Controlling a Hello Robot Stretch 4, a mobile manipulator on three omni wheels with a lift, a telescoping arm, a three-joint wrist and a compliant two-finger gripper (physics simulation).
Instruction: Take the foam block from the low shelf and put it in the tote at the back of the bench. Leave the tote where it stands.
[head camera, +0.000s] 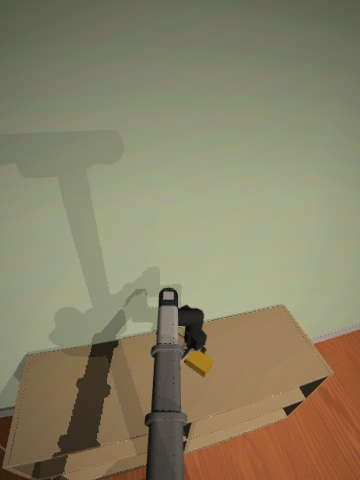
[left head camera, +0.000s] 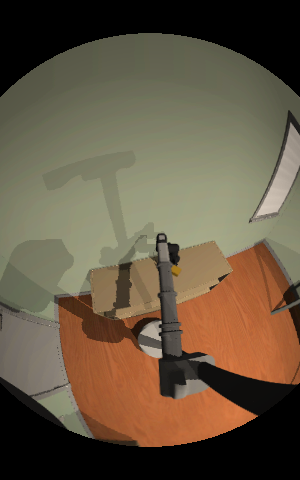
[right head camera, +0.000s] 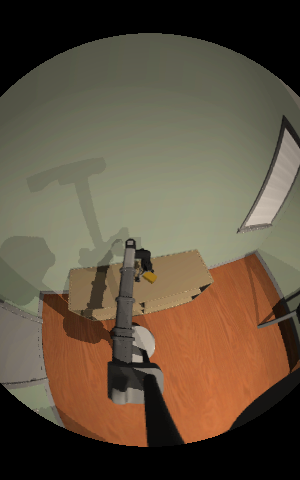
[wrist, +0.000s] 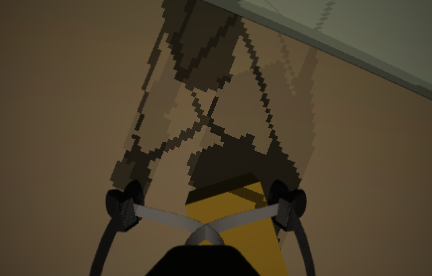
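Where they show: gripper, fingertip midpoint: (head camera: 189, 362) (right head camera: 144, 276) (wrist: 207, 196); robot's base at its link origin: (left head camera: 157, 337) (right head camera: 134, 342).
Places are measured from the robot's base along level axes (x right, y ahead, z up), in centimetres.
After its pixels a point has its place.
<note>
A yellow block (head camera: 199, 363) @(y 52.8, x 12.5, z 62.8 cm) (left head camera: 176, 270) @(y 52.6, x 14.2, z 62.8 cm) (right head camera: 149, 276) @(y 53.3, x 12.6, z 62.8 cm) (wrist: 257, 240) @(y 55.6, x 13.5, z 62.8 cm), which looks like the foam block, is at the top of a low tan shelf unit (head camera: 260, 340) @(y 64.8, x 41.6, z 58.3 cm) (left head camera: 200, 270) @(y 52.9, x 36.0, z 58.3 cm) (right head camera: 182, 270) @(y 61.0, x 41.1, z 58.3 cm) (wrist: 75, 100) @(y 55.6, x -6.1, z 58.3 cm). My gripper (head camera: 194, 350) (wrist: 207, 196) @(y 55.3, x 9.0, z 58.3 cm) points down close to it. Its fingers stand wide apart. In the wrist view the block's far end lies between the fingertips, nearer the right one, with a wide gap to the left one. The near part of the block is hidden by the gripper body. The tote does not show in these views.
A green wall (head camera: 225, 175) @(y 76.1, x 16.1, z 128.7 cm) runs behind the shelf unit. Its front has open compartments. My arm (head camera: 166, 390) @(y 29.5, x 0.0, z 99.5 cm) reaches across its top. A pale round object (left head camera: 150, 337) @(y 1.8, x -7.8, z 18.7 cm) (right head camera: 144, 341) @(y 2.8, x 10.2, z 18.7 cm) is below the arm. A framed panel (left head camera: 282, 180) @(y 105.4, x 145.8, z 134.1 cm) (right head camera: 270, 187) @(y 101.7, x 129.9, z 134.5 cm) is on the right.
</note>
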